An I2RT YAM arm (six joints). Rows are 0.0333 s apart.
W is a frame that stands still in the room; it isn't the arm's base.
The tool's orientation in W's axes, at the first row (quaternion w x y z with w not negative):
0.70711 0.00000 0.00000 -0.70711
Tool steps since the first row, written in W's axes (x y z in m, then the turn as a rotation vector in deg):
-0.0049 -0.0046 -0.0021 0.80 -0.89 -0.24
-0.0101 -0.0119 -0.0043 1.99 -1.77 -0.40
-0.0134 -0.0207 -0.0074 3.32 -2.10 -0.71
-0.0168 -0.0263 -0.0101 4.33 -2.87 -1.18
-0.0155 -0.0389 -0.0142 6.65 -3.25 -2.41
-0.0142 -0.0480 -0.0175 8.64 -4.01 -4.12
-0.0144 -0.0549 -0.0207 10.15 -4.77 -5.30
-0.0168 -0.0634 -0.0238 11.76 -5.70 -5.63
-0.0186 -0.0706 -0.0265 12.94 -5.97 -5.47
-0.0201 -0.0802 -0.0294 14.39 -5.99 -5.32
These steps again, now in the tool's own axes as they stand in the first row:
0.0046 -0.0049 -0.0021 0.89 0.80 -0.24
0.0119 -0.0101 -0.0043 1.77 1.99 -0.40
0.0207 -0.0134 -0.0074 2.10 3.32 -0.71
0.0263 -0.0168 -0.0101 2.87 4.33 -1.18
0.0389 -0.0155 -0.0142 3.25 6.65 -2.41
0.0480 -0.0142 -0.0175 4.01 8.64 -4.12
0.0549 -0.0144 -0.0207 4.77 10.15 -5.30
0.0634 -0.0168 -0.0238 5.70 11.76 -5.63
0.0706 -0.0186 -0.0265 5.97 12.94 -5.47
0.0802 -0.0201 -0.0294 5.99 14.39 -5.32

